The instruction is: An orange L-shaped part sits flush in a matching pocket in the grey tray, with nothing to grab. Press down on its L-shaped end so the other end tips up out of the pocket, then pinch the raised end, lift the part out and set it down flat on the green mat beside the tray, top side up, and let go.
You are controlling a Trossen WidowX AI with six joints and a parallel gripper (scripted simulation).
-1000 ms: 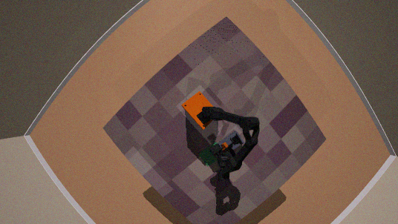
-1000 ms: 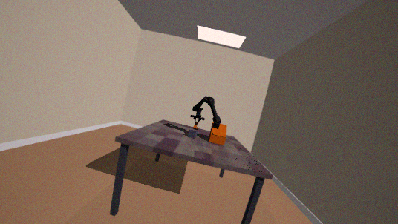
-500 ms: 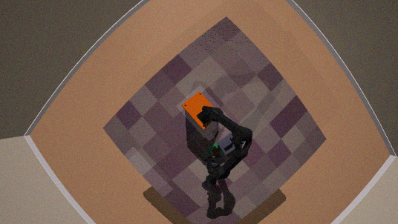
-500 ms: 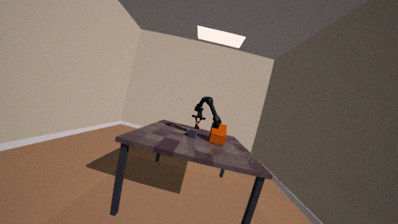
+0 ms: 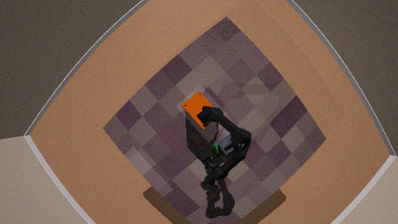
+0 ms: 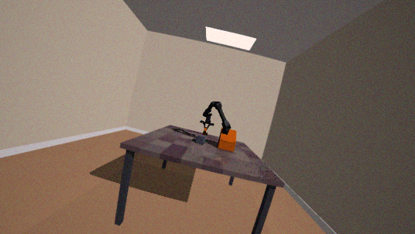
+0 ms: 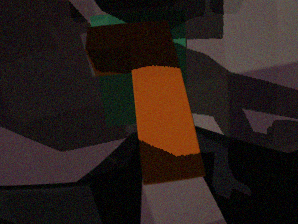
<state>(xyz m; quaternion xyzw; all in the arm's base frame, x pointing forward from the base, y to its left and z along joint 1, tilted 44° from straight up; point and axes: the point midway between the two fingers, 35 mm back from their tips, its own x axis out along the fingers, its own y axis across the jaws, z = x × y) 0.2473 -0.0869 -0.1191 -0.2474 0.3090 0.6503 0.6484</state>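
Now: gripper tip 2 cm to the right of the green mat and 16 cm above it. From my gripper tip the other things lie so: orange L-shaped part: 1 cm behind, 3 cm to the left, 3 cm below.
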